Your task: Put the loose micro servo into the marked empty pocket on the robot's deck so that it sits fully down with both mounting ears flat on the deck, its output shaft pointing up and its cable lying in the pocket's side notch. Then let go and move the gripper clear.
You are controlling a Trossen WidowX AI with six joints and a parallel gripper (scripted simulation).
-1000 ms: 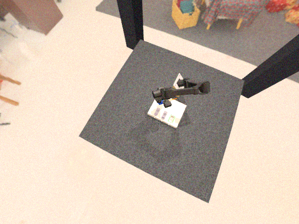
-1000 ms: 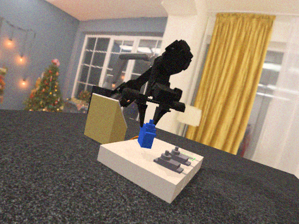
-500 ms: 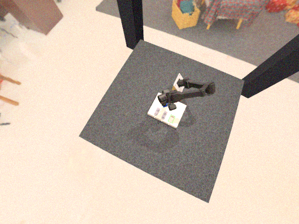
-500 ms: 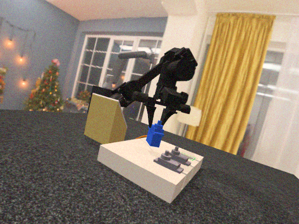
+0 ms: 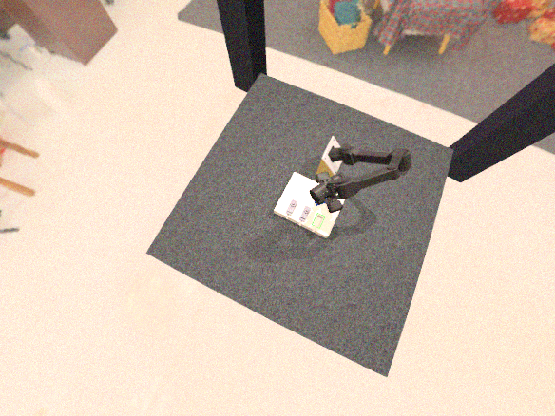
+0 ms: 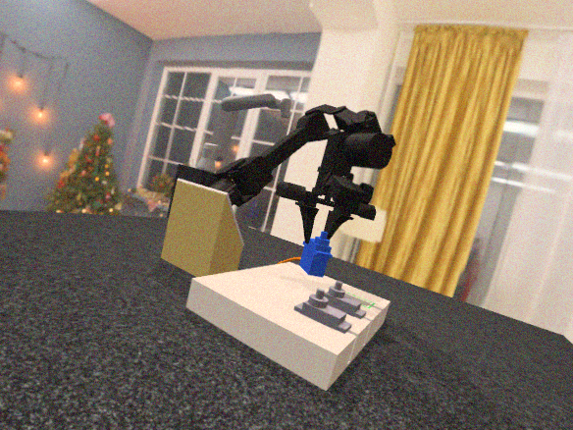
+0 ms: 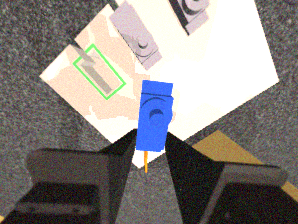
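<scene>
Now: gripper tip 10 cm above the white deck, 5 cm to the left of it and 1 cm past it.
</scene>
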